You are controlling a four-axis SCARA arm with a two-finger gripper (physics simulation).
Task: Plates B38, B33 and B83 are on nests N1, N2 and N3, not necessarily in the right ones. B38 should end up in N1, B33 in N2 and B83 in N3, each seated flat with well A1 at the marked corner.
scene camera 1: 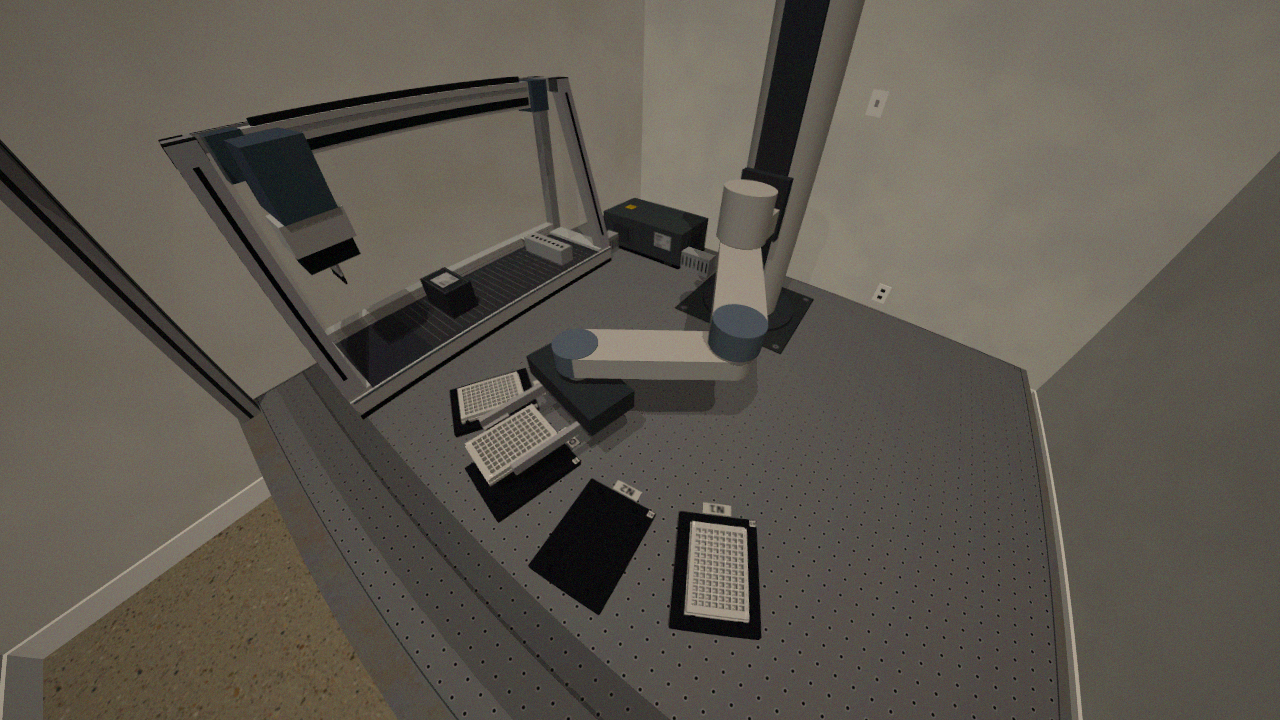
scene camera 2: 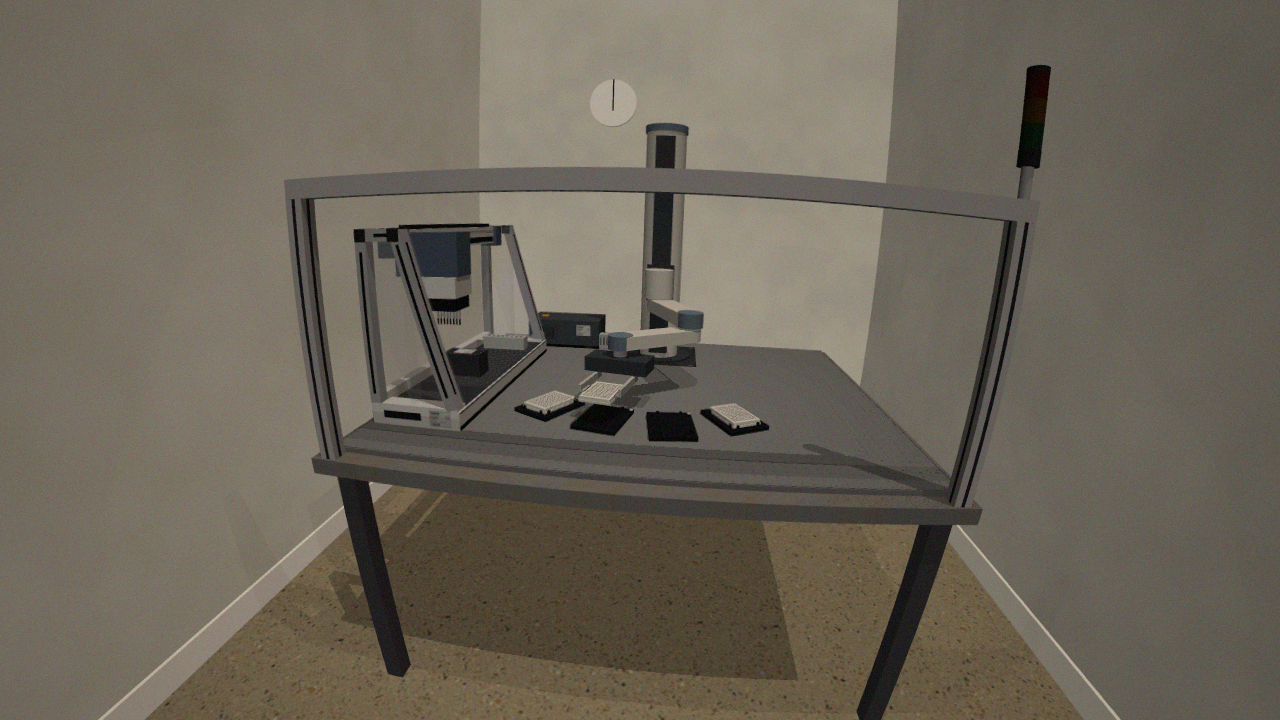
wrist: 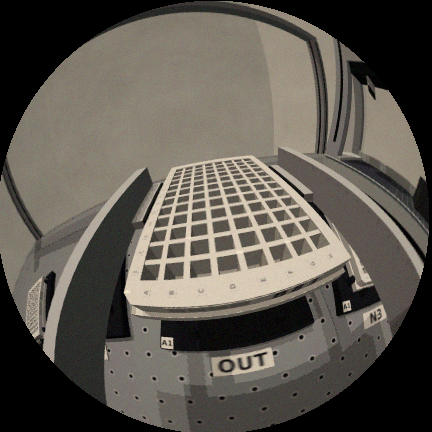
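Seen in the pictures: gripper, fingertip midpoint: (scene camera 1: 496, 445) (scene camera 2: 599, 390) (wrist: 214, 164); arm's base at its link origin: (scene camera 2: 658, 357).
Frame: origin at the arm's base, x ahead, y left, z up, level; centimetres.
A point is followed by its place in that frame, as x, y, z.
My gripper (scene camera 1: 497, 447) {73.3, -11.4, 10.5} (scene camera 2: 604, 393) {73.3, -11.4, 10.5} (wrist: 214, 164) {73.3, -11.4, 10.5} is shut on a white plate (scene camera 1: 512, 440) {70.9, -10.6, 9.8} (scene camera 2: 604, 391) {70.9, -10.4, 9.6} (wrist: 235, 215) {68.2, -10.6, 9.8}, held level above the black nest OUT (scene camera 1: 505, 503) {77.4, -7.4, 2.5} (scene camera 2: 601, 420) {73.6, -10.7, 2.5} (wrist: 235, 332) {64.3, -9.1, 2.5}. Its A1 corner is on the same side as the nest's A1 mark. Nest N2 (scene camera 1: 590, 546) {74.1, 7.7, 2.5} (scene camera 2: 671, 426) {74.5, 7.6, 2.5} bears no plate. A plate (scene camera 1: 718, 573) {66.8, 24.7, 3.9} (scene camera 2: 735, 414) {67.0, 24.5, 3.9} (wrist: 35, 307) lies on nest N1 (scene camera 1: 677, 591) {71.7, 21.3, 2.5}. Another plate (scene camera 1: 487, 395) {65.4, -27.1, 3.7} (scene camera 2: 548, 402) {67.0, -26.8, 3.8} lies on nest N3 (wrist: 355, 300) {60.4, -19.8, 2.5}. No plate number is readable.
The gantry machine (scene camera 1: 456, 333) {59.3, -46.2, 6.2} (scene camera 2: 416, 413) {85.0, -57.2, 5.1} stands left, beyond N3. A dark box (scene camera 1: 656, 230) {-3.5, -33.8, 11.7} (scene camera 2: 572, 329) {-3.5, -36.1, 9.0} stands at the back beside the arm's column (scene camera 1: 814, 161) {2.7, 7.0, 40.7} (scene camera 2: 664, 223) {7.7, 0.6, 53.2}. A frame (scene camera 2: 662, 181) {104.4, 4.2, 59.8} spans the table's front.
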